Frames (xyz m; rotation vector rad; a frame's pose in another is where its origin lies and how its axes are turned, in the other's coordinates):
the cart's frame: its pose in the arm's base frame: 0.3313 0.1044 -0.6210 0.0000 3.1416 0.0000
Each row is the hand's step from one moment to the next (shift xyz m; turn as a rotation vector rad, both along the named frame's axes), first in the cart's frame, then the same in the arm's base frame.
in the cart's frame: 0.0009 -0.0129 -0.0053 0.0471 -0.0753 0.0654
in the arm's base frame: -0.0009 -0.0129 0.0053 -0.0471 -0.0753 -0.0654
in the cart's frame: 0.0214 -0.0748 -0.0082 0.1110 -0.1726 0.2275
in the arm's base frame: -0.0214 -0.0748 0.0082 -0.1110 -0.1726 -0.2275
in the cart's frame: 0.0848 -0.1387 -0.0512 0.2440 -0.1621 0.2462
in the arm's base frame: -0.0848 -0.1387 0.0512 -0.2440 -0.1621 -0.2462
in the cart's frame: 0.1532 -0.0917 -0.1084 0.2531 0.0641 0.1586
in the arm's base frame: -0.1532 -0.0917 0.1084 -0.2531 0.0641 -0.1586
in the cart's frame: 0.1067 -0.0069 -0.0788 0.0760 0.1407 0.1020
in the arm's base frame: -0.1067 -0.0069 0.0788 -0.0760 0.1407 -0.1020
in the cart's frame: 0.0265 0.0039 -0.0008 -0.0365 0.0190 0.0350
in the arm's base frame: -0.0265 0.0039 0.0008 0.0365 0.0190 -0.0350
